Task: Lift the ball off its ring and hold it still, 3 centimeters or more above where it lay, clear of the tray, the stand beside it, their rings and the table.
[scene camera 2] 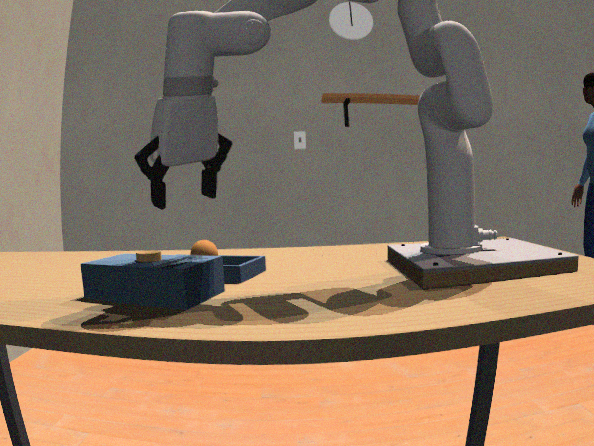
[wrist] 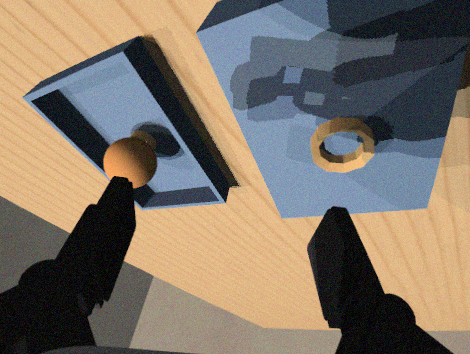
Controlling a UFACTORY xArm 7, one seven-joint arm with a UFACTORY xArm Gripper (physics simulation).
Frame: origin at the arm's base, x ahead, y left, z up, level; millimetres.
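Seen in the pictures: gripper, fingertip midpoint: (scene camera 2: pixel 184 201) (wrist: pixel 229 215); arm's base, link origin: (scene camera 2: pixel 451 249).
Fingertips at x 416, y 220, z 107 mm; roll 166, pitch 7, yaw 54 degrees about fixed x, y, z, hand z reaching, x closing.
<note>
Offsets run from my fingertips to a thing's top centre. "*": to the spot under its first point. Level surfaces: height alone.
An orange ball {dx +31, dy -149, dz -72 mm} (scene camera 2: pixel 204 247) (wrist: pixel 130 162) rests on its ring {* dx +22, dy -138, dz -126 mm} (wrist: pixel 143 136) in the blue tray {dx +31, dy -149, dz -108 mm} (scene camera 2: pixel 252 267) (wrist: pixel 182 196); most of that ring is hidden under the ball. The blue stand (scene camera 2: pixel 135 282) (wrist: pixel 260 170) is beside the tray, with a tan ring {* dx +35, dy +66, dz -74 mm} (scene camera 2: pixel 148 256) (wrist: pixel 342 166) lying on its top. My gripper (scene camera 2: pixel 184 196) (wrist: pixel 229 215) is open and empty, pointing down, well above the stand and the ball. In the wrist view the left fingertip overlaps the lower edge of the ball, with height between them.
The wooden table {dz -136 mm} (scene camera 2: pixel 320 330) (wrist: pixel 200 245) carries the tray and stand. The robot's base plate (scene camera 2: pixel 500 270) sits on the table to the right in the scene view. The stand is taller than the tray and hides part of it there. The arm's shadow falls across the stand and table.
</note>
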